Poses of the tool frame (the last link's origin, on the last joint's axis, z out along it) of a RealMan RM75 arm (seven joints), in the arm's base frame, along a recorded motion.
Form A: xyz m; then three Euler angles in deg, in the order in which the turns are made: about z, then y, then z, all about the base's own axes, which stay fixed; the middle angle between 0 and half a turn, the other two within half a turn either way.
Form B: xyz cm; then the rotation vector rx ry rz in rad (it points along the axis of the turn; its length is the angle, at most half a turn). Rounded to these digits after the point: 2 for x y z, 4 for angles.
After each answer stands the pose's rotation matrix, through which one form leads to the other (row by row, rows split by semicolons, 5 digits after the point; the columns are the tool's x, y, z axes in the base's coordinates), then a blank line. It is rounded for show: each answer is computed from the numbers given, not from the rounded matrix.
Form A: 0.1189 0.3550 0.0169 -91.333 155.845 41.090
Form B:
11.89 35.50 1.69 -2.5155 1.1089 -0.2497
0.67306 -0.67221 0.30841; -0.73952 -0.61707 0.26895; 0.00952 -0.40910 -0.91244

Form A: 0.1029 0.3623 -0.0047 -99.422 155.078 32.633
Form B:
10.29 36.23 -0.47 -2.5210 1.1210 -0.3356
0.65701 -0.66514 0.35487; -0.75072 -0.62031 0.22723; 0.06898 -0.41570 -0.90688

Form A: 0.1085 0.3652 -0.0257 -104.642 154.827 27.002
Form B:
10.85 36.52 -2.57 -2.5301 1.1359 -0.3882
0.64311 -0.66542 0.37899; -0.75819 -0.62278 0.19312; 0.10752 -0.41154 -0.90503

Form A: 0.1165 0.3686 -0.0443 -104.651 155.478 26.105
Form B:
11.65 36.86 -4.43 -2.5318 1.1603 -0.3831
0.63235 -0.67913 0.37270; -0.76754 -0.61444 0.18263; 0.10498 -0.40155 -0.90980

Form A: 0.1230 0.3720 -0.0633 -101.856 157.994 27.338
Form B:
12.30 37.20 -6.33 -2.5448 1.2085 -0.3316
0.61865 -0.71167 0.33285; -0.78188 -0.59920 0.17208; 0.07698 -0.36671 -0.92714

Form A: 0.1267 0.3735 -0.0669 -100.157 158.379 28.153
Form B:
12.67 37.35 -6.69 -2.5372 1.2290 -0.3164
0.60898 -0.72361 0.32487; -0.79052 -0.58724 0.17385; 0.06498 -0.36269 -0.92964

